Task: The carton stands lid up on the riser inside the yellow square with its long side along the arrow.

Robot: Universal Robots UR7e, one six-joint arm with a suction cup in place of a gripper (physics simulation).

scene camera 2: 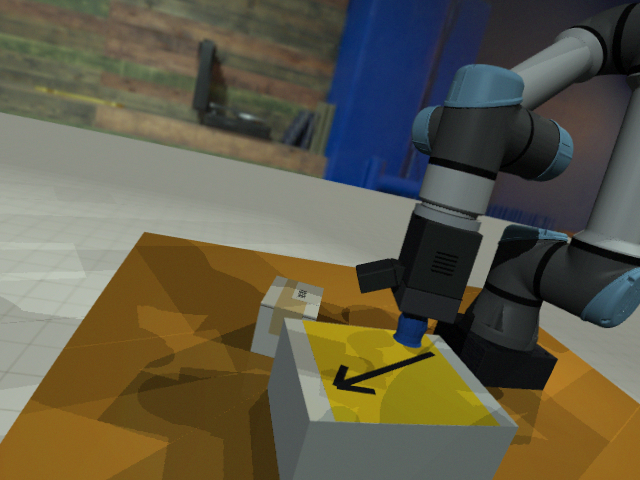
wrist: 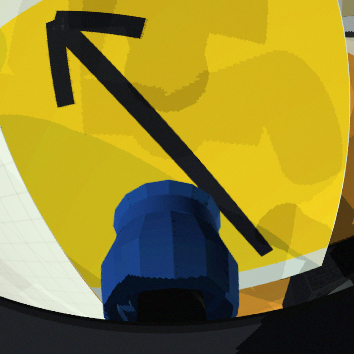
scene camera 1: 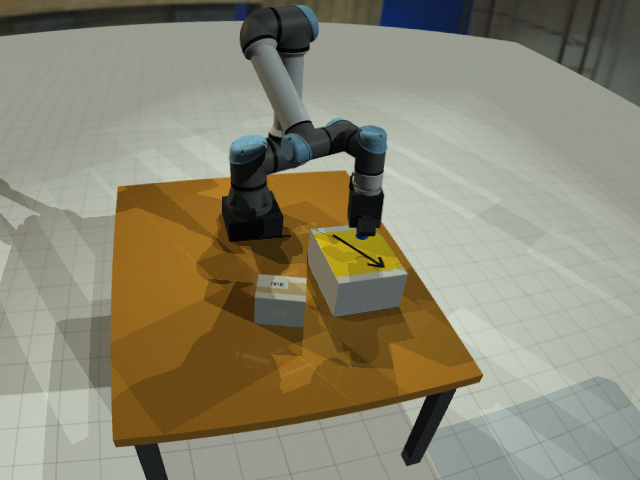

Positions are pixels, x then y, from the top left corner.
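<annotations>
Holding nothing, the suction cup (scene camera 2: 410,331) is 29 cm from the middle of a carton (scene camera 2: 286,298).
</annotations>
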